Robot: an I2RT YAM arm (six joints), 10 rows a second.
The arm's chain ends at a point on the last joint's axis. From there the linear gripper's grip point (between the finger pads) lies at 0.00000 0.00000 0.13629 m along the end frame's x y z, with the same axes.
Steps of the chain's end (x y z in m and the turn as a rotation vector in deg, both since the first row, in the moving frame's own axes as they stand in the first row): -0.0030, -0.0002, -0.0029, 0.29, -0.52, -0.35; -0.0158, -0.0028, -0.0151, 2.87, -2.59, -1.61; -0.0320, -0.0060, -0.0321, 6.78, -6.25, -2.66; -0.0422, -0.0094, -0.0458, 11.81, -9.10, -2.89; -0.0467, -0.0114, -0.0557, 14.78, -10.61, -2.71; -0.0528, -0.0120, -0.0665, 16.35, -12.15, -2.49; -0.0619, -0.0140, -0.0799, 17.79, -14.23, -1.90; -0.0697, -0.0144, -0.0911, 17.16, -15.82, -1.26; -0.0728, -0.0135, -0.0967, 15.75, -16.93, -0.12
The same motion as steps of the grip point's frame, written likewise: -0.0042, -0.0009, -0.0029, 0.29, -0.52, -0.35; -0.0221, -0.0095, -0.0154, 2.87, -2.59, -1.61; -0.0472, -0.0217, -0.0339, 6.78, -6.25, -2.66; -0.0643, -0.0366, -0.0504, 11.81, -9.10, -2.89; -0.0723, -0.0454, -0.0625, 14.78, -10.61, -2.71; -0.0819, -0.0494, -0.0750, 16.35, -12.15, -2.49; -0.0956, -0.0546, -0.0905, 17.79, -14.23, -1.90; -0.1067, -0.0537, -0.1023, 17.16, -15.82, -1.26; -0.1120, -0.0499, -0.1076, 15.75, -16.93, -0.12
